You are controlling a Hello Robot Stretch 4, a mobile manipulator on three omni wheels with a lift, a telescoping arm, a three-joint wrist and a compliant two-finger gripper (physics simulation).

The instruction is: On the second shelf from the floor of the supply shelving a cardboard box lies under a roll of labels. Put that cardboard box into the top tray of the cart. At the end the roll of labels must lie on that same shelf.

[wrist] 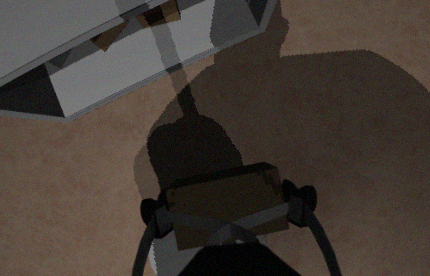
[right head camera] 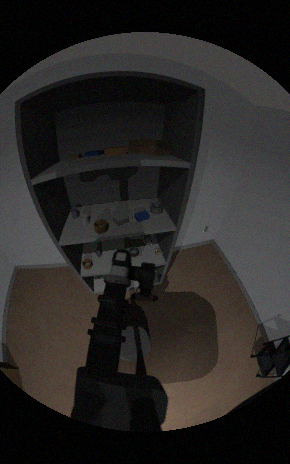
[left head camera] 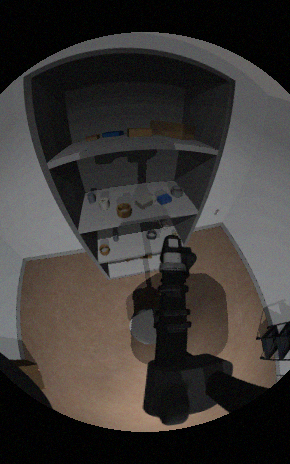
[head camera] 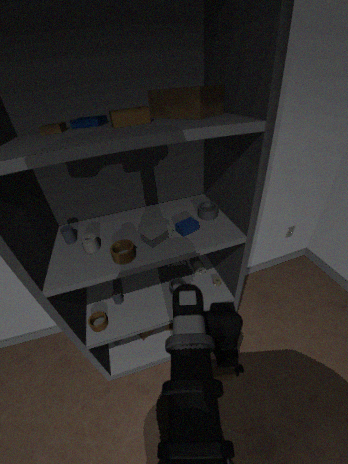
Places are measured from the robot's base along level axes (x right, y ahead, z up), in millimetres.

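Pixels of known places: gripper, fingertip midpoint: (wrist: 229, 199) (right head camera: 144, 298) (head camera: 218, 372); robot's base at its link origin: (right head camera: 130, 341) (left head camera: 148, 324).
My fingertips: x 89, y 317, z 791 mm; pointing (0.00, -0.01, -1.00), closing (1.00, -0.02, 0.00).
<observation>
Ahead of a thing's pixels: the offset from my fingertips to its top centre. Level surfaces: height alone.
My gripper (wrist: 229, 199) is shut on a brown cardboard box {dx -3, dy +1, dz +43 mm} (wrist: 220, 197); in the wrist view the fingers press its two ends, above the floor in front of the shelving. The fingers and box are hidden in the head views. The supply shelving (head camera: 273, 100) (left head camera: 226, 115) (right head camera: 197, 125) stands ahead. Its second shelf from the floor {dz -285 mm} (head camera: 145, 315) carries an orange-brown ring {dx -574, dy +331, dz -235 mm} (head camera: 98, 328) (left head camera: 104, 252), a small grey cylinder {dx -495, dy +479, dz -215 mm} (head camera: 118, 299) and a grey ring partly behind my arm in the head view. I cannot tell which is the roll of labels. The cart's top tray cannot be made out.
A dark framed unit with dark bins (left head camera: 283, 340) (right head camera: 282, 356) stands at the far right; it may be the cart. A brown box-like object (left head camera: 31, 376) shows at lower left. Higher shelves hold a blue box {dx -71, dy +535, dz +212 mm} (head camera: 187, 226), a brown ring {dx -336, dy +379, dz +222 mm} (head camera: 123, 258) and cardboard boxes {dx -252, dy +564, dz +682 mm} (head camera: 130, 117).
</observation>
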